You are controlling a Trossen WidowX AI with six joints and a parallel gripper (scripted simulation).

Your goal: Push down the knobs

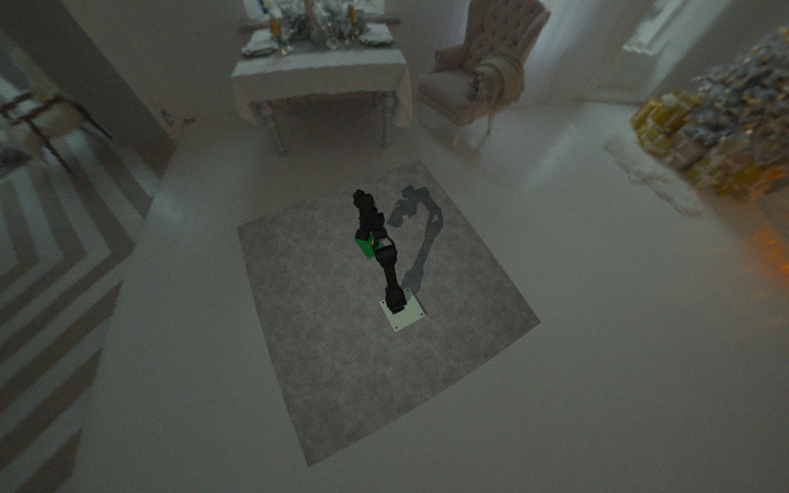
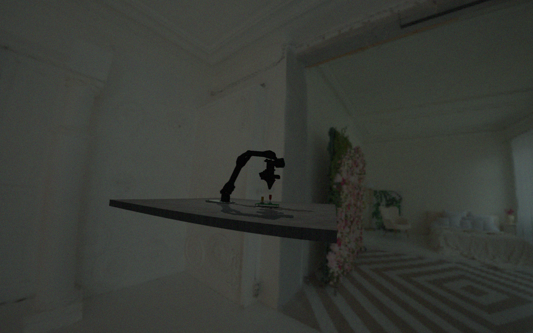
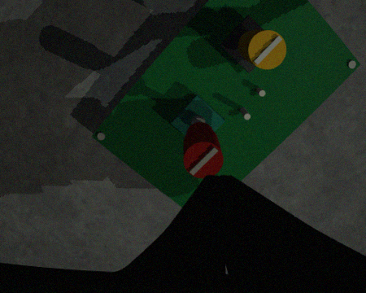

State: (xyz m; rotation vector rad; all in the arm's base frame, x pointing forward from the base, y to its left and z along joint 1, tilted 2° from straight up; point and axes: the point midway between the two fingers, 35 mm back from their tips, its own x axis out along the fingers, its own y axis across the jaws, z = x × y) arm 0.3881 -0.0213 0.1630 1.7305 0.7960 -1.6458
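Right now the yellow knob is 5 cm behind my gripper tip, 1 cm to the right of it and 7 cm below it.
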